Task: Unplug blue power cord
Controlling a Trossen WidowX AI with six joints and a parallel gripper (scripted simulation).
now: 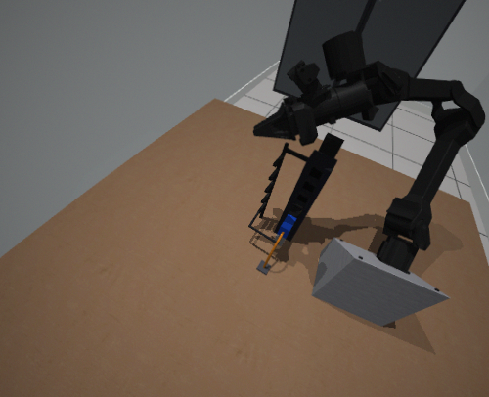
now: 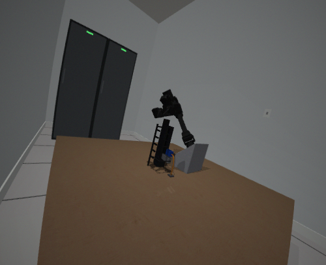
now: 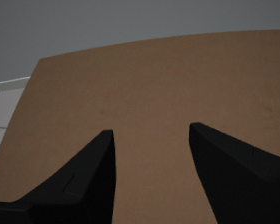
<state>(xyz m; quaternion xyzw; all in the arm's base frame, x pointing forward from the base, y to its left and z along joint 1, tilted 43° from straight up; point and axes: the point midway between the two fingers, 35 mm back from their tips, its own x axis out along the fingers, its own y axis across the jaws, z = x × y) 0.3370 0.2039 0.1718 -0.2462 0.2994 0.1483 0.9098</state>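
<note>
Now: the blue plug 20 cm below my gripper tip, 13 cm behind it and 3 cm to the right of it.
</note>
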